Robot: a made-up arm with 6 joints.
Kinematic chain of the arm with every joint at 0, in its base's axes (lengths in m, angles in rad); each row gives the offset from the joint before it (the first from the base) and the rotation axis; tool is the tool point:
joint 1: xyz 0 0 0.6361 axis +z
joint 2: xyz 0.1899 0 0 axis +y
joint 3: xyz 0 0 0.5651 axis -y
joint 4: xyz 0 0 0.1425 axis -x
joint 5: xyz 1.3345 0 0 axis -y
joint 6: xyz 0.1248 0 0 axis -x
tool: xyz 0 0 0
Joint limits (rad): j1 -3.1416..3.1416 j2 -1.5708..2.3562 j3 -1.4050..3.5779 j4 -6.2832..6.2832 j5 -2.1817..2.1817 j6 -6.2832..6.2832
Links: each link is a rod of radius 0.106 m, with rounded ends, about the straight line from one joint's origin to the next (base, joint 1, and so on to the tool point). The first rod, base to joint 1, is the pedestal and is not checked.
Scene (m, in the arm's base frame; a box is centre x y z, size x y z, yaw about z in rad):
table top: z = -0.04
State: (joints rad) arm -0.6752 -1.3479 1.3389 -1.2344 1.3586 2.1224
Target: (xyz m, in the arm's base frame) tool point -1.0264 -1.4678 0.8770
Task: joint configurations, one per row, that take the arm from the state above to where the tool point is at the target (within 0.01 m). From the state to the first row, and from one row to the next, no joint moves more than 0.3 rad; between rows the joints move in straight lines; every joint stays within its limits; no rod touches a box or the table.
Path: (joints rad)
1: -0.8810 -1.0920 1.1654 -1.2504 1.3462 2.1224
2: -1.0869 -0.8362 0.9918 -1.2664 1.3338 2.1224
3: -1.2927 -0.5803 0.8183 -1.2825 1.3213 2.1224
4: -1.4986 -0.3245 0.6447 -1.2985 1.3089 2.1224
5: -1.7044 -0.0686 0.4712 -1.3145 1.2965 2.1224
6: -1.9102 0.1873 0.2976 -1.3305 1.2841 2.1224
7: -2.1161 0.4431 0.1241 -1.3465 1.2716 2.1224

